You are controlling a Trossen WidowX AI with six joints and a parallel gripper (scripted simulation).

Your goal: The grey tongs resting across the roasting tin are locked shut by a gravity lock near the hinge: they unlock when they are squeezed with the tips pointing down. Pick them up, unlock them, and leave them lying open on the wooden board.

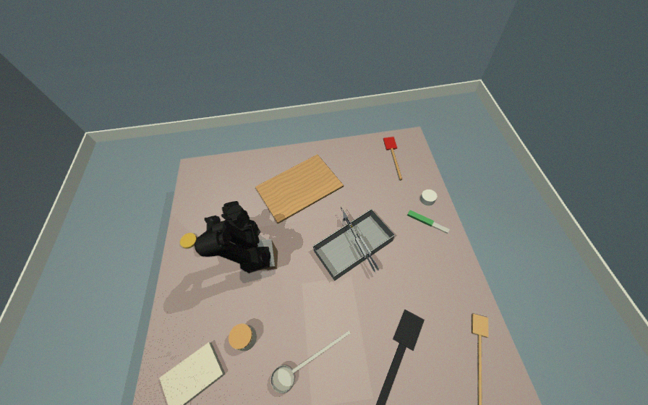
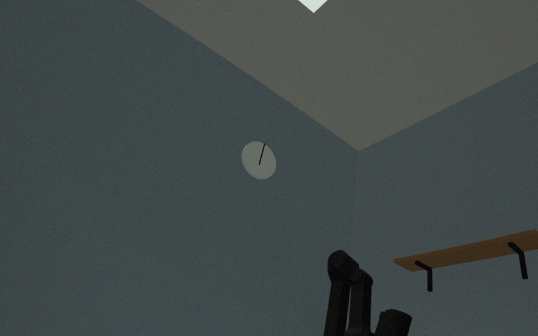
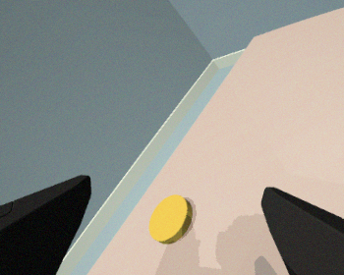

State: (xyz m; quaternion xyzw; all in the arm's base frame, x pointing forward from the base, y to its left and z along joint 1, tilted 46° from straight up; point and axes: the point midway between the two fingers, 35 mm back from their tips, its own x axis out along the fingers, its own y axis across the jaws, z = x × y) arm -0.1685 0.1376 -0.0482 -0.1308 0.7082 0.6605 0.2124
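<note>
My gripper tip is 56 cm short of the black lock piece, 3 cm to the left of it and 8 cm above it. Also, from my gripper tip: cream block (1 cm behind, 55 cm to the right, 13 cm below); then wooden board (32 cm ahead, 23 cm to the left, 14 cm below); then grey roasting tin (57 cm ahead, 9 cm to the right, 12 cm below).
</note>
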